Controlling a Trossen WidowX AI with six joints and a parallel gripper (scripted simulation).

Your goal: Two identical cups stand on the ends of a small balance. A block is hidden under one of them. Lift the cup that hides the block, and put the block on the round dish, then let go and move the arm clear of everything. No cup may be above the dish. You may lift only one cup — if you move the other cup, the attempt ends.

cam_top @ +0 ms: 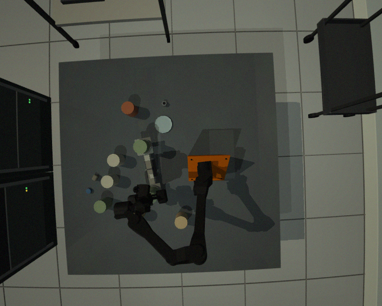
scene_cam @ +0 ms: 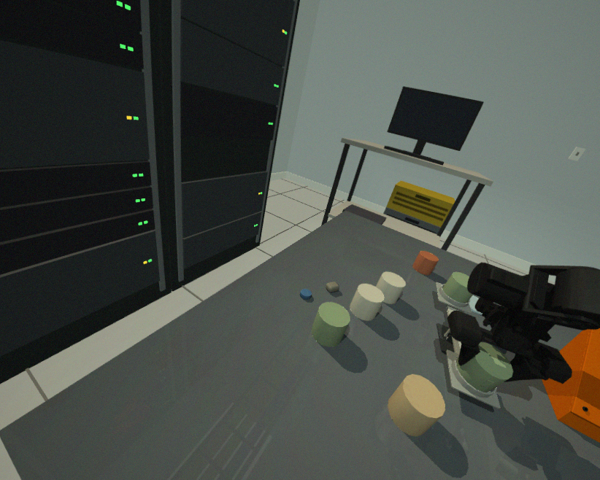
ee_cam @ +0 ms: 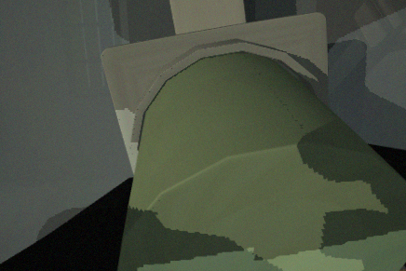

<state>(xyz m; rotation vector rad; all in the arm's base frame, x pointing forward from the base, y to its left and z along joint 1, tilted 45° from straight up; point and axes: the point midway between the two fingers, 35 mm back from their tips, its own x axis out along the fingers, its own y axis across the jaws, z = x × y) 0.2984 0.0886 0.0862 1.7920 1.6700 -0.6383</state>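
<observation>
Now: the pale green block 1 cm below my gripper tip. Also, from my gripper tip: pale blue round dish 10 cm behind, 38 cm to the right, 6 cm below; then balance beam 1 cm ahead, 14 cm to the right, 3 cm below; then green cup 1 cm ahead, 28 cm to the right, 3 cm above.
</observation>
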